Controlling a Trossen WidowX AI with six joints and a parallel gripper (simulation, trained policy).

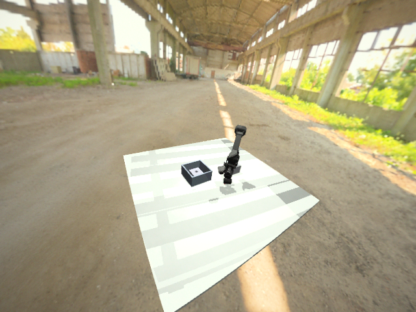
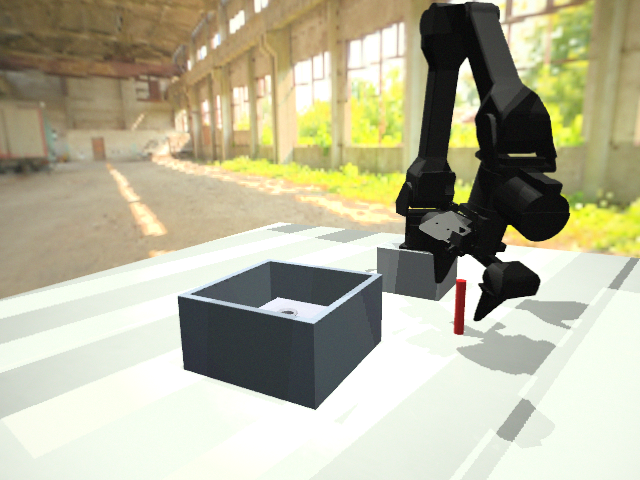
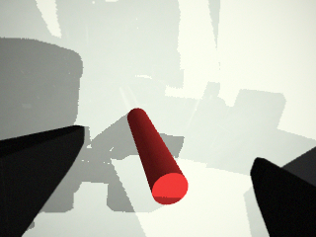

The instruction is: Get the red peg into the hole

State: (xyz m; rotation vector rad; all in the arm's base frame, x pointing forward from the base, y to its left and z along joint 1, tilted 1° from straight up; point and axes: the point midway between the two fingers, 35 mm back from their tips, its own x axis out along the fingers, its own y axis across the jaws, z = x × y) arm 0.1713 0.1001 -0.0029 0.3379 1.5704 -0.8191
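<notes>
Now: the red peg 1 cm to the left of my gripper tip, 1 cm below it and 1 cm ahead of it. From my gripper tip the other things lie so: dark grey box 19 cm to the right, 16 cm ahead, 2 cm below.
</notes>
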